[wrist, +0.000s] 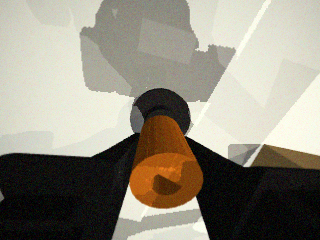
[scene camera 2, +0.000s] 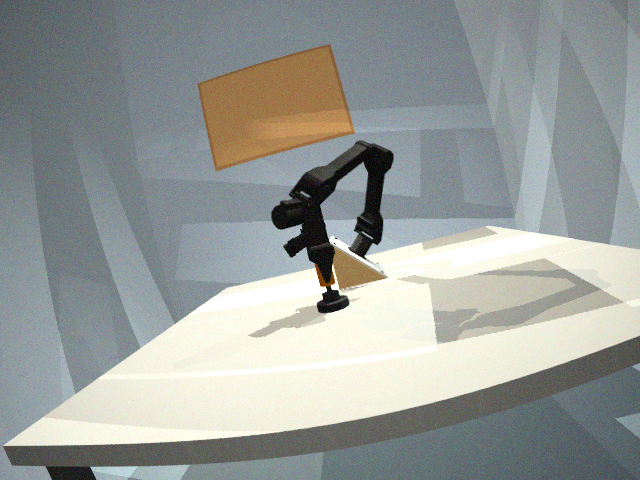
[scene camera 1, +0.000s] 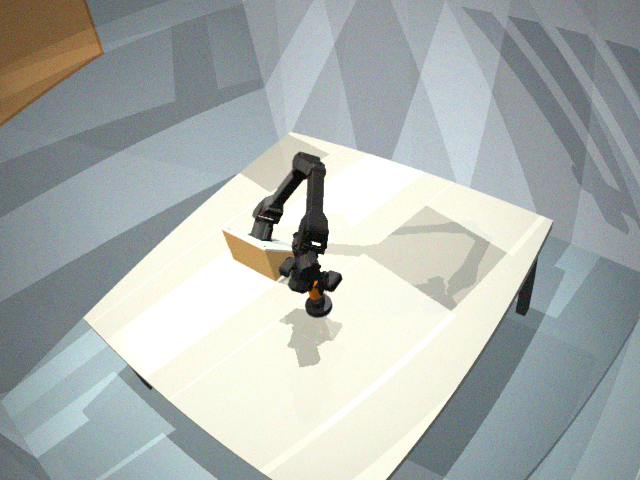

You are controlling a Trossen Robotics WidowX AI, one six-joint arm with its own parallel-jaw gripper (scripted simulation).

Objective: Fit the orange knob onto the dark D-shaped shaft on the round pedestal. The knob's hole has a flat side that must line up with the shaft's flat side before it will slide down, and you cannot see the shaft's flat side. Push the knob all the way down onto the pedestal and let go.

Labels:
my gripper: holds an orange knob (wrist: 165, 174)

